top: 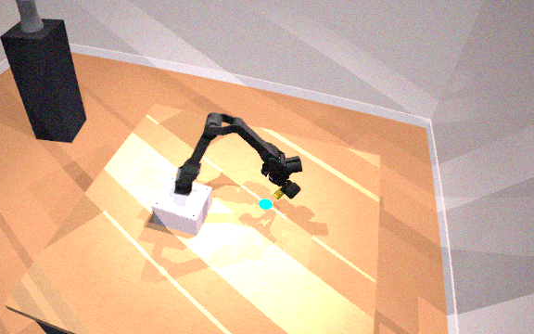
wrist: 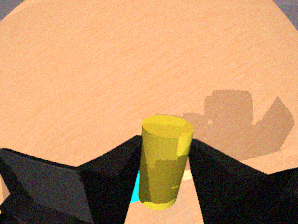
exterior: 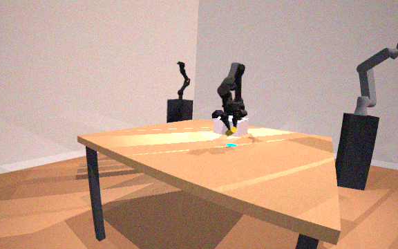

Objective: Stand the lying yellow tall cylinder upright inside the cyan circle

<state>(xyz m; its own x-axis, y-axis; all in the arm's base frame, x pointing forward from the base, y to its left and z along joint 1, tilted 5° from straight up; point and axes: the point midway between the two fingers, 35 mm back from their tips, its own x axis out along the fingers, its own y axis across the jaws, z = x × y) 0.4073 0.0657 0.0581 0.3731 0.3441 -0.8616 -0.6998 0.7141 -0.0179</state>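
Right now the cyan circle is 10 cm below my gripper tip, 7 cm behind it and 2 cm to the right of it. Round my gripper tip: yellow tall cylinder (1 cm to the right, 1 cm below, 1 cm behind).
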